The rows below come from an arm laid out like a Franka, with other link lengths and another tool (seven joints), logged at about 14 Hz.
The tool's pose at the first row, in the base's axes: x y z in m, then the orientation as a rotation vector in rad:
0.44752 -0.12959 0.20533 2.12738 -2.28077 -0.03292
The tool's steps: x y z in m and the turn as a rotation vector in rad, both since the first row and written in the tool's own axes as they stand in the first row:
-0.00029 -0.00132 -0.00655 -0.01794 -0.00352 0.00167
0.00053 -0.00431 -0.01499 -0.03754 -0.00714 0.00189
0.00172 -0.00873 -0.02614 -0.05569 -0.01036 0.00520
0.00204 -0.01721 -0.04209 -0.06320 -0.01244 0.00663
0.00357 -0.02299 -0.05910 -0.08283 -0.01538 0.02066
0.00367 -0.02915 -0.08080 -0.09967 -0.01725 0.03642
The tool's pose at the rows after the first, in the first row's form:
0.44906 -0.12939 0.21184 2.11856 -2.27529 -0.05692
0.45224 -0.13042 0.22018 2.11052 -2.26732 -0.08275
0.45691 -0.13191 0.23119 2.09935 -2.26299 -0.10632
0.46584 -0.13283 0.24687 2.09497 -2.26160 -0.11683
0.47202 -0.13475 0.26370 2.07059 -2.26717 -0.14129
0.47882 -0.13528 0.28520 2.04503 -2.27511 -0.16136

